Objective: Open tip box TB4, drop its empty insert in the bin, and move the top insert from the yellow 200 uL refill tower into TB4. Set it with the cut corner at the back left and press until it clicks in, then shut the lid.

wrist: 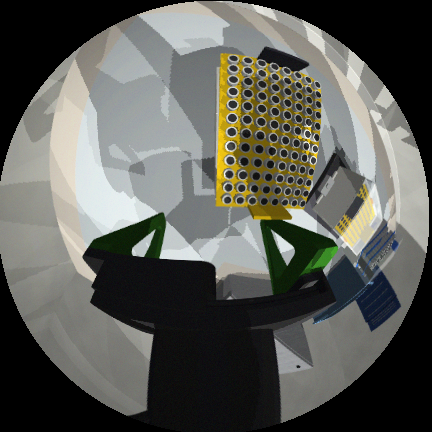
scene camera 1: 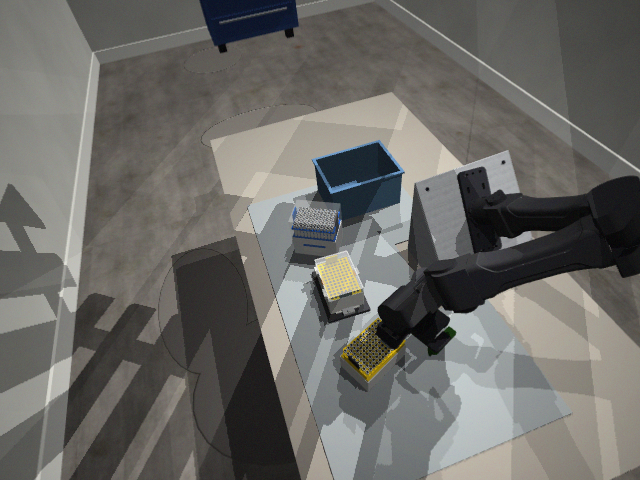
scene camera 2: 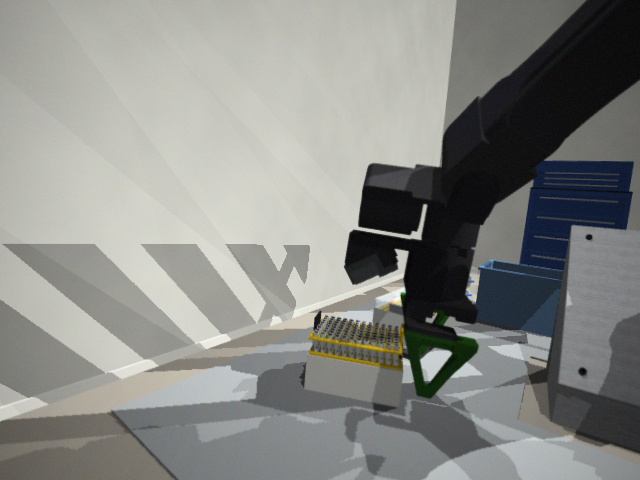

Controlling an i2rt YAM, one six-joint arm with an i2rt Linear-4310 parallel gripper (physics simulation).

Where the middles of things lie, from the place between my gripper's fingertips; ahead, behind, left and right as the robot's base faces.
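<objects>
My hand is 10 mm below the blue-topped tip rack (wrist: 379,249), and it is also 90 mm short of the rack and 380 mm to the left of it. Counted from my hand, the blue bin (scene camera 2: 524,297) is 10 mm above, 80 mm behind and 510 mm to the right.
</objects>
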